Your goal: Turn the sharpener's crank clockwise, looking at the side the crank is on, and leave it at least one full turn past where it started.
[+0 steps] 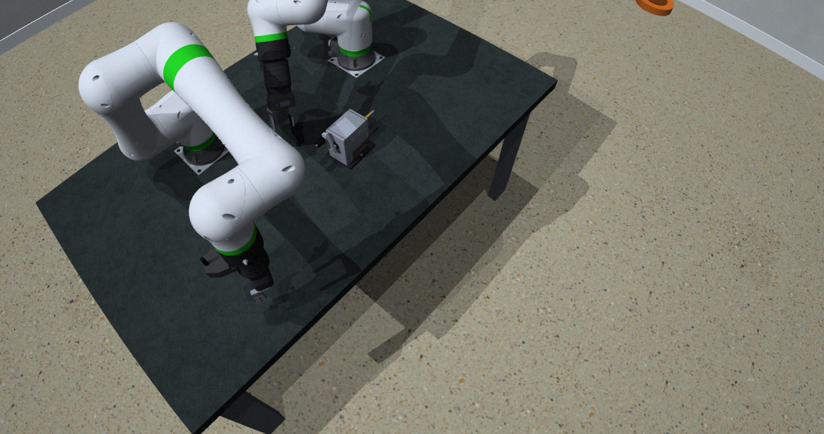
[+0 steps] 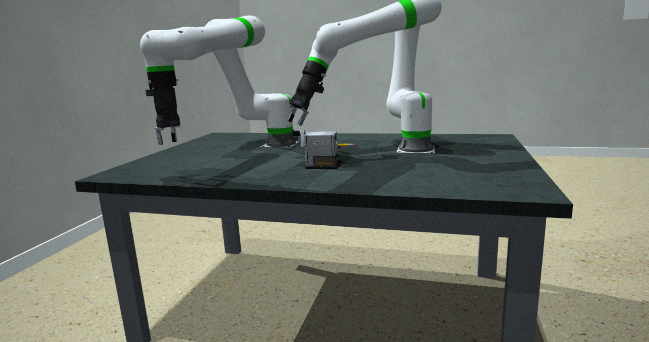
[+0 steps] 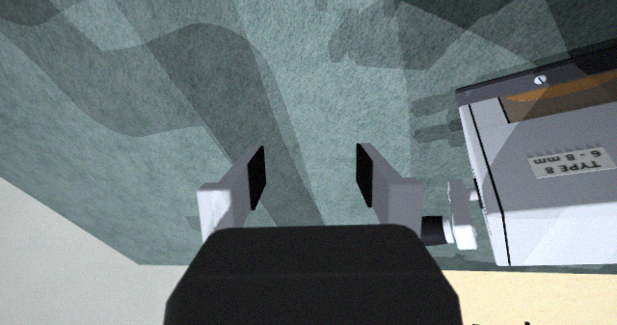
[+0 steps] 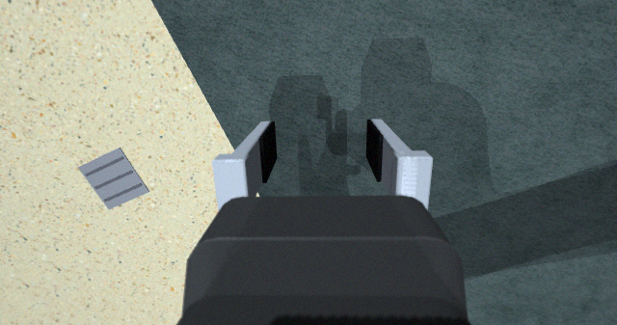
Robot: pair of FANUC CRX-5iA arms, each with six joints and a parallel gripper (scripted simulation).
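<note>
The black knob is 110 mm ahead of my left hand, 50 mm to the left of it and 40 mm below it.
</note>
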